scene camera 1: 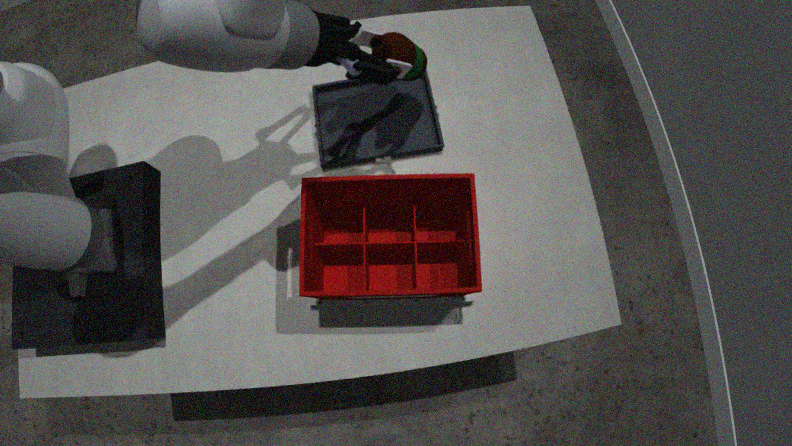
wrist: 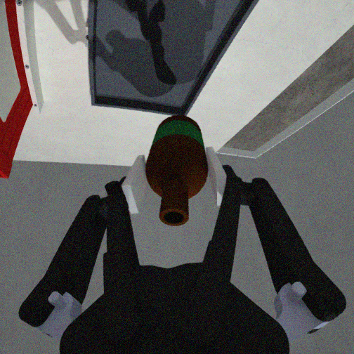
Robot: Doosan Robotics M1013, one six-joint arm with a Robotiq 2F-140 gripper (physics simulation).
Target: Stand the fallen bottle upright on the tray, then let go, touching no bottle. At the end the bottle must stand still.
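Observation:
There's my gripper, which you'd find in the wrist view too, and there's a brown bottle in the pictures as well.

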